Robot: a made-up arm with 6 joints.
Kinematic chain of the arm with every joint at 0, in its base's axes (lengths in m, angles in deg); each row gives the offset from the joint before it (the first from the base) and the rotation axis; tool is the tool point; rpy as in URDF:
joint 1: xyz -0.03 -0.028 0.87 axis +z
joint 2: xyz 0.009 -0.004 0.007 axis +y
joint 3: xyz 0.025 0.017 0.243 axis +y
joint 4: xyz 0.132 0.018 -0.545 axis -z
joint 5: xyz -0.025 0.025 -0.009 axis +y
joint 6: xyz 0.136 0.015 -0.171 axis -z
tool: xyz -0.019 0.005 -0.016 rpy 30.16 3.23 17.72
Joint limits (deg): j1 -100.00..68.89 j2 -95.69..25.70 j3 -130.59..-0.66 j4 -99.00..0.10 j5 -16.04..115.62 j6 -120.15..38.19
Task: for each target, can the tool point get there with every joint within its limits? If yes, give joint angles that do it. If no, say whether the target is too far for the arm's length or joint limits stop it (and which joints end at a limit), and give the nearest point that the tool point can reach.
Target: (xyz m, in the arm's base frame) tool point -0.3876 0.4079 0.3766
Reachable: no: joint limits stop it (at a limit: joint 1, joint 2, joint 5, joint 6) | nearest point -0.1127 0.2986 0.3913 | short by 0.296 m
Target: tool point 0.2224 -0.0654 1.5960
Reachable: yes | joints -13.20 -38.21 -115.21 -8.05 104.89 -70.28
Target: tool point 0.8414 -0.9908 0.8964
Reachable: no: too far | nearest point 0.5918 -0.7150 0.9568 | short by 0.377 m
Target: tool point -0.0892 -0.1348 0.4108
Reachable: yes | joints -85.35 6.79 -12.37 -43.22 78.61 -18.45
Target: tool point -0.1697 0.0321 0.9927
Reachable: no: joint limits stop it (at a limit: joint 1, joint 2, joint 4, joint 5) | nearest point 0.0059 0.2762 1.1314 | short by 0.331 m
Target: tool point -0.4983 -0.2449 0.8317
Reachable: no: joint limits stop it (at a limit: joint 1, joint 3, joint 5, joint 6) | nearest point -0.3112 -0.3539 0.8198 | short by 0.217 m
